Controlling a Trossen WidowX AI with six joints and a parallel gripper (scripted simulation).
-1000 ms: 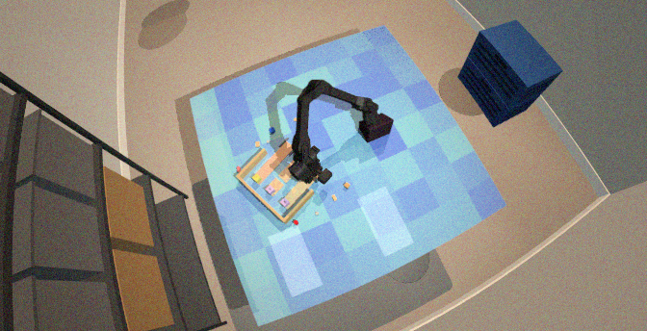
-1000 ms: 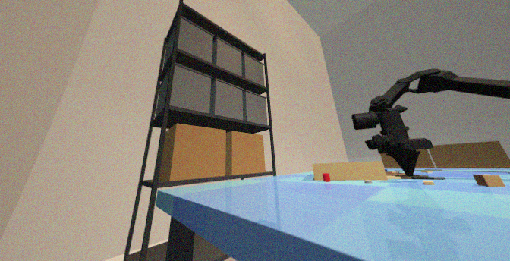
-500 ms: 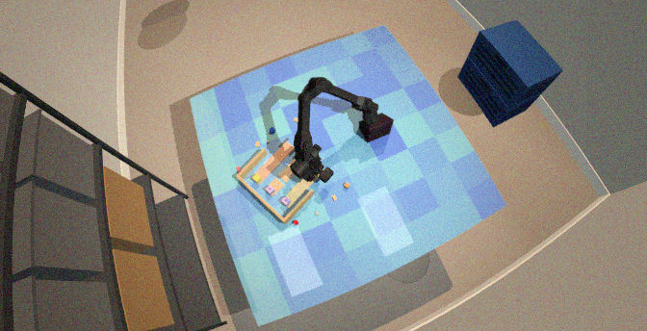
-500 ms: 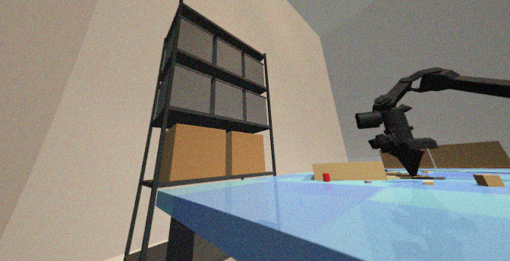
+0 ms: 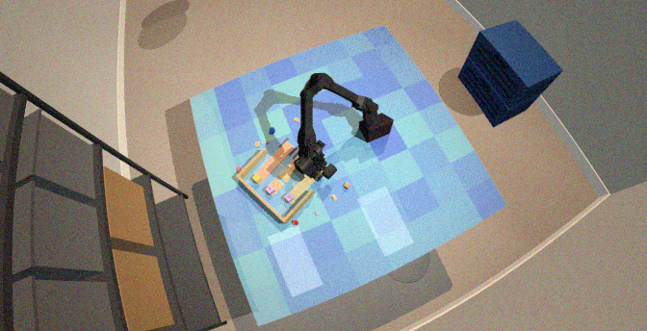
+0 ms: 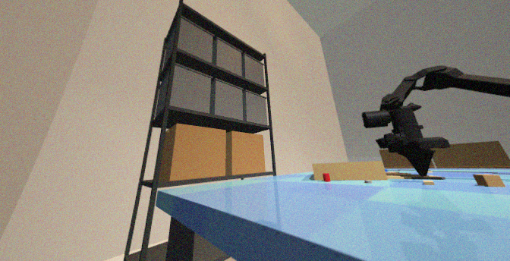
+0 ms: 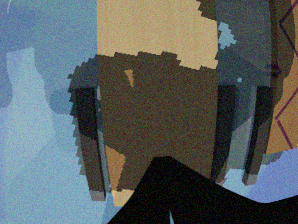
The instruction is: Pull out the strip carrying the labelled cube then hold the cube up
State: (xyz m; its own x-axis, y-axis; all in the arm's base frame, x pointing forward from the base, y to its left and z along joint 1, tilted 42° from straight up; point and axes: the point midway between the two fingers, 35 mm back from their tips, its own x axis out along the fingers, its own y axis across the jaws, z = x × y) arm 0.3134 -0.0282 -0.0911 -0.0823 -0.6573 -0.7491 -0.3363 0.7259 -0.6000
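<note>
Now: the tan strip 9 cm ahead of my gripper tip and 3 cm to the left of it. Also, from my gripper tip: red cube: 21 cm ahead, 18 cm to the left, 1 cm above.
</note>
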